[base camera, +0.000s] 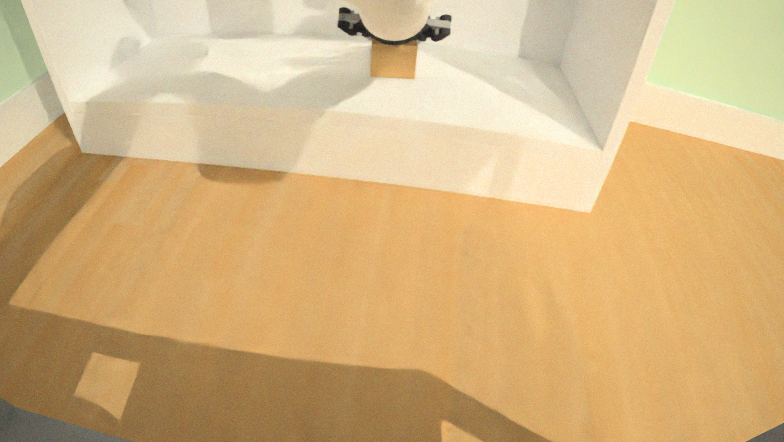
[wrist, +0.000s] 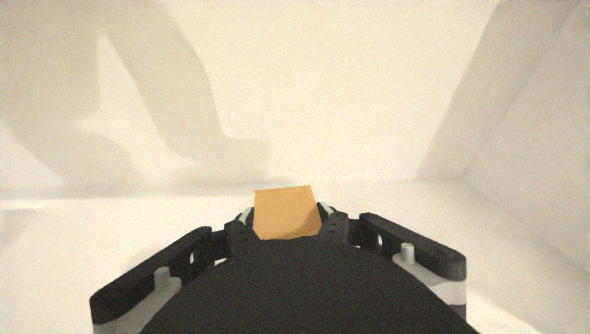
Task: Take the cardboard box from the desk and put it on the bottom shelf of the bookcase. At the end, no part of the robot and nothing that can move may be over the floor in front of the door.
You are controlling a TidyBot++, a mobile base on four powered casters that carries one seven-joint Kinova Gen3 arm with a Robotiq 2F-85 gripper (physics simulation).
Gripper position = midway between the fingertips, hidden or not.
In view: the gripper (base camera: 394, 35), a cardboard box (base camera: 390, 61) and a white bookcase (base camera: 530, 108).
The cardboard box shows as well in the wrist view (wrist: 282, 213). The gripper also shows in the wrist view (wrist: 286, 214). The white bookcase is seen too in the wrist view (wrist: 131, 131).
